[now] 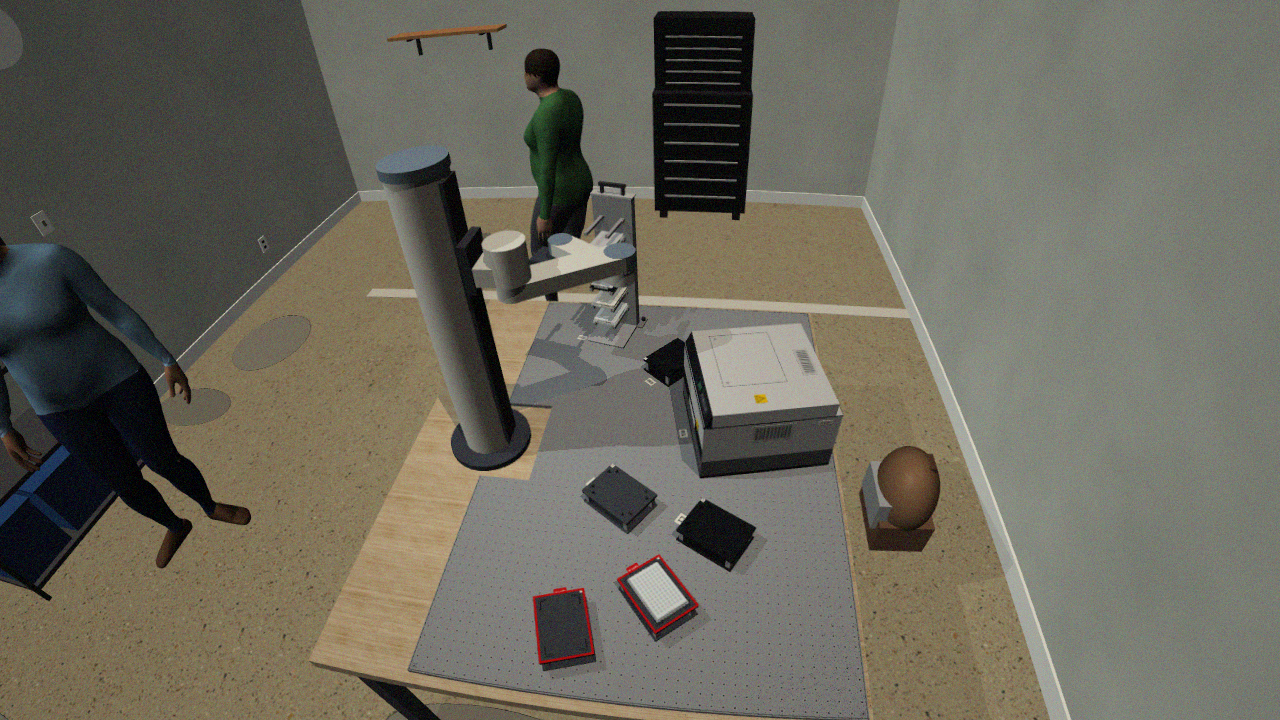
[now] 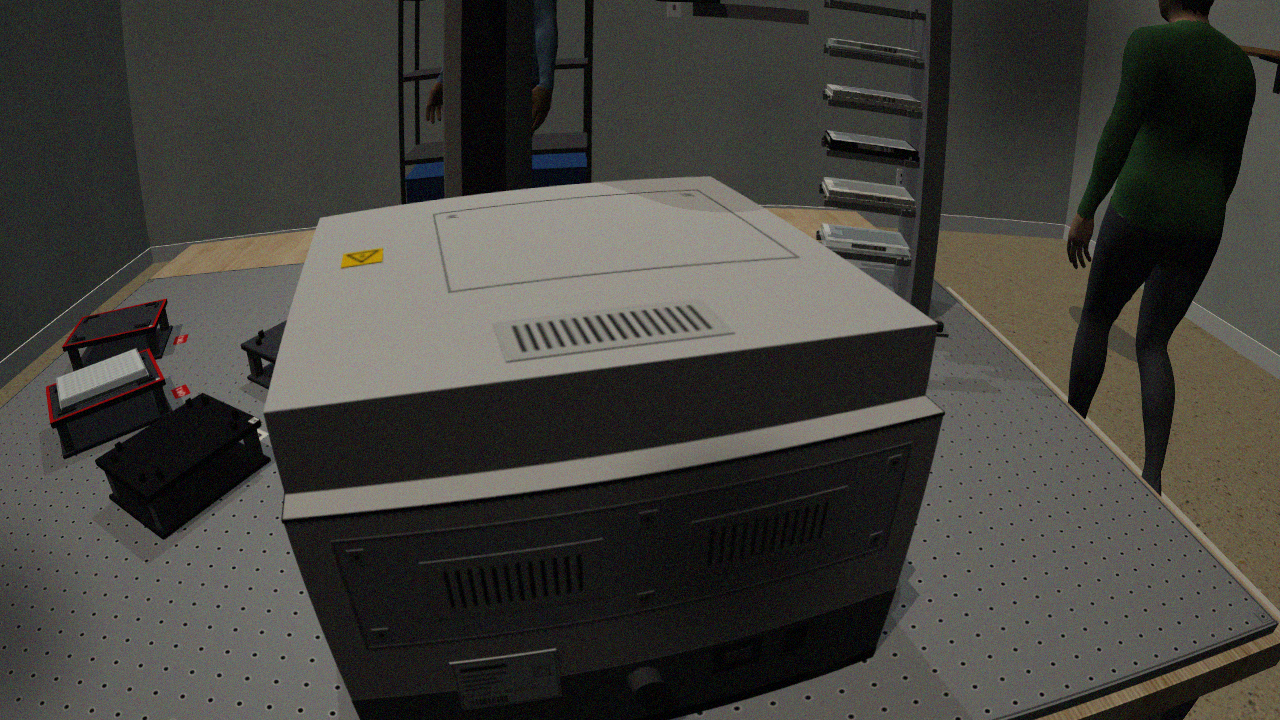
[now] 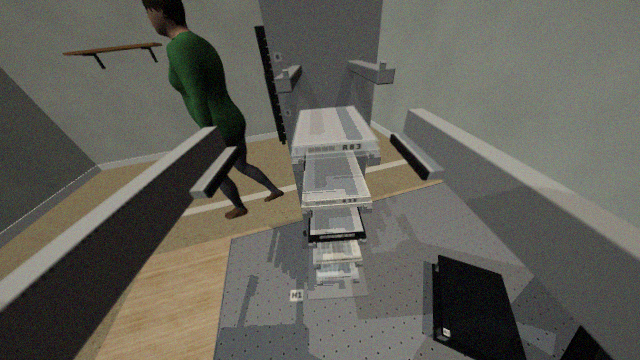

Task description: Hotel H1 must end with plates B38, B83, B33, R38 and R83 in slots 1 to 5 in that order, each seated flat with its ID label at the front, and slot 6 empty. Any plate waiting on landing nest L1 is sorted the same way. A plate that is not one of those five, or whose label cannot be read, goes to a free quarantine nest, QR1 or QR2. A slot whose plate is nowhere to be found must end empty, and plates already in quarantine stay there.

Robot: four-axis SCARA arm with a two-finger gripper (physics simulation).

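Observation:
Hotel H1 stands at the table's back. The R83 plate sits in its highest filled level; the ledge pair above is empty. Below come a clear plate whose blurred label seems to read R38, a dark-framed plate and two pale plates, labels unreadable. My gripper is open and empty, fingers apart in front of the R83 plate. The black nest bears no plate. One red-rimmed nest holds a white plate; the other red-rimmed nest is empty.
A large grey instrument stands at the table's right. A black nest is between it and the hotel. A dark grey nest lies mid-table. A person in green stands behind the table.

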